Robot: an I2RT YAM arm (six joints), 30 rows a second.
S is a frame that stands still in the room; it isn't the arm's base.
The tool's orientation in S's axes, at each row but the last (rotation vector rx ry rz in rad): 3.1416, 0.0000, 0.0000; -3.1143, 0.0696, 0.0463; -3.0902, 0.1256, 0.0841; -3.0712, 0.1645, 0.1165; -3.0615, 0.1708, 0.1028; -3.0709, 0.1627, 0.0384; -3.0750, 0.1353, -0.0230; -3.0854, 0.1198, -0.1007; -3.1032, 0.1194, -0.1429; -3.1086, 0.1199, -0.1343
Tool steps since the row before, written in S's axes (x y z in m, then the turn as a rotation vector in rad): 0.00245, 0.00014, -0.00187, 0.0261, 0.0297, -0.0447; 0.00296, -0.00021, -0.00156, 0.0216, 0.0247, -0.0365; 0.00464, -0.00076, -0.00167, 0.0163, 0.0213, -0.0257; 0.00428, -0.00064, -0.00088, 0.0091, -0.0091, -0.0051; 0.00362, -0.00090, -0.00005, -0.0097, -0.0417, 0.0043; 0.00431, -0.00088, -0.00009, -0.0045, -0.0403, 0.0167; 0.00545, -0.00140, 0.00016, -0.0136, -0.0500, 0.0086; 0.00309, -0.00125, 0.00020, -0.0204, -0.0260, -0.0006; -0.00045, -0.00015, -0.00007, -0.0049, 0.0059, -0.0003; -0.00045, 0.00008, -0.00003, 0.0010, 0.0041, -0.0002
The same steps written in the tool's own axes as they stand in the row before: 0.00245, -0.00014, 0.00187, 0.0261, -0.0297, 0.0447; 0.00301, 0.00012, 0.00147, 0.0216, -0.0247, 0.0365; 0.00477, 0.00045, 0.00138, 0.0160, -0.0214, 0.0258; 0.00438, 0.00022, 0.00052, 0.0104, 0.0083, 0.0038; 0.00369, 0.00048, -0.00025, -0.0054, 0.0421, -0.0069; 0.00438, 0.00042, -0.00006, -0.0007, 0.0394, -0.0193; 0.00555, 0.00091, -0.00015, -0.0090, 0.0503, -0.0120; 0.00319, 0.00100, -0.00005, -0.0183, 0.0275, -0.0021; -0.00044, 0.00019, 0.00002, -0.0054, -0.0055, 0.0000; -0.00046, -0.00004, -0.00001, 0.0007, -0.0042, 0.0004
